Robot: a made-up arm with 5 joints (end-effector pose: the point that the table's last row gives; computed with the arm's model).
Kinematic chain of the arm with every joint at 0, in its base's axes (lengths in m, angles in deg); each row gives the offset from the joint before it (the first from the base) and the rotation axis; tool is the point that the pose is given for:
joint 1: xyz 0 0 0.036 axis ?
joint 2: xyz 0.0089 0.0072 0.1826 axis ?
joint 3: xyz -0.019 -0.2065 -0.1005 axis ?
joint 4: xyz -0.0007 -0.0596 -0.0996 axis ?
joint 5: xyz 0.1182 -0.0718 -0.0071 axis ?
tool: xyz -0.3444 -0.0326 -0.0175
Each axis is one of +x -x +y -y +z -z.
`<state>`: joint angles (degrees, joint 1 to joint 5).
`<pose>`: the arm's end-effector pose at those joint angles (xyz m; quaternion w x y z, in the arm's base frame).
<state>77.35 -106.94 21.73 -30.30 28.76</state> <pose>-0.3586 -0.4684 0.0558 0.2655 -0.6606 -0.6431 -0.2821</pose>
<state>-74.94 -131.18 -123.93 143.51 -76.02</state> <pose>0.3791 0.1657 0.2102 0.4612 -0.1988 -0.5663 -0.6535</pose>
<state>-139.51 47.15 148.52 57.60 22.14</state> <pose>-0.0156 -0.1355 0.2307 0.9726 -0.1380 0.1866 0.0107</pose>
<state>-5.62 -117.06 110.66 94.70 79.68</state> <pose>0.4678 0.0451 -0.0545 0.2580 0.5651 -0.5645 0.5436</pose>
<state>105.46 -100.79 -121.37 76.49 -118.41</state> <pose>-0.3881 -0.4010 0.1100 0.1596 0.8545 0.2007 0.4517</pose>
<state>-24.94 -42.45 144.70 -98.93 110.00</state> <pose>-0.2807 0.0605 0.0920 0.8138 -0.5257 0.0939 -0.2291</pose>
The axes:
joint 1: -z
joint 2: +y
joint 3: -z
joint 4: +y
joint 5: +z

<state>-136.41 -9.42 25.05 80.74 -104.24</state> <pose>-0.0957 0.1046 -0.1377 0.8045 -0.5688 -0.1548 0.0726</pose>
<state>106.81 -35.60 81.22 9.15 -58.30</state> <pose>-0.1444 -0.1863 0.1116 0.5011 -0.1546 0.2601 0.8108</pose>
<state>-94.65 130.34 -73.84 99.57 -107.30</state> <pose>0.2059 -0.1154 0.6445 0.2714 0.7419 -0.0185 -0.6128</pose>
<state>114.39 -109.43 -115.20 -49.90 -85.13</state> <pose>-0.3204 -0.1279 0.0579 0.7060 -0.5387 -0.4042 -0.2190</pose>
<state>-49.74 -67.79 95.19 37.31 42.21</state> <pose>0.0431 -0.0384 -0.2035 0.7750 0.5966 -0.1384 0.1558</pose>
